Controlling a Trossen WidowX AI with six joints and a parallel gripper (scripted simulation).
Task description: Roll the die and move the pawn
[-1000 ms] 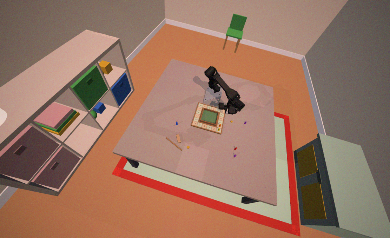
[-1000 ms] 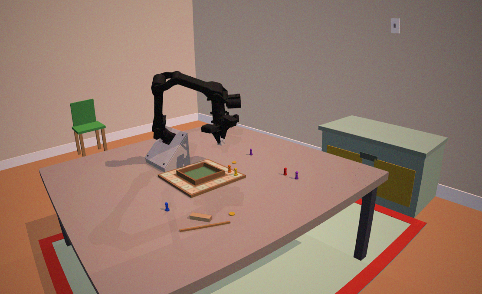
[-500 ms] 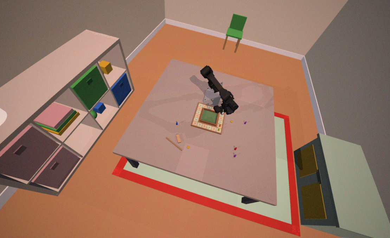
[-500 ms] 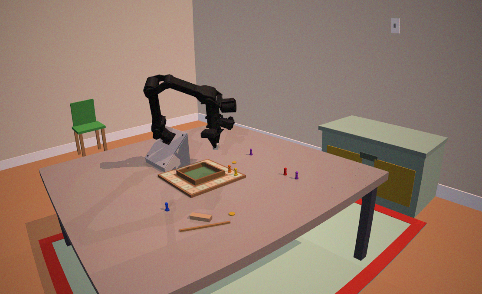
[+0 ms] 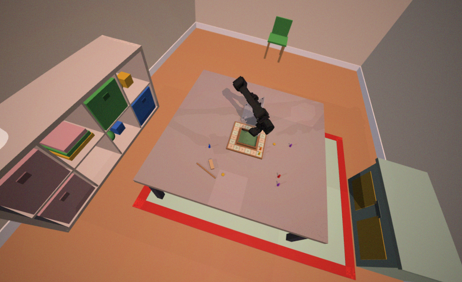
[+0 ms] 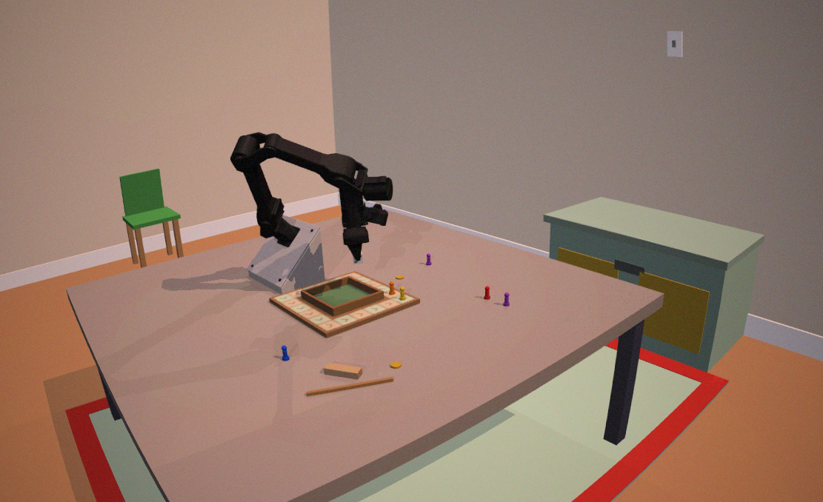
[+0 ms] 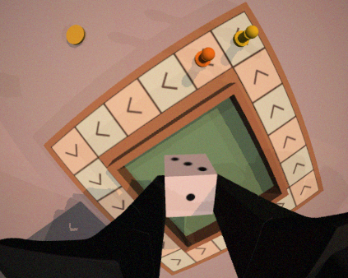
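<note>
Now: the orange pawn 7 cm ahead of my gripper tip, 5 cm to the left of it and 8 cm below it. The rest, counted from my gripper tip: white die right at my gripper tip; yellow pawn 12 cm ahead, 5 cm to the left, 8 cm below; red pawn 26 cm ahead, 21 cm to the left, 9 cm below.
</note>
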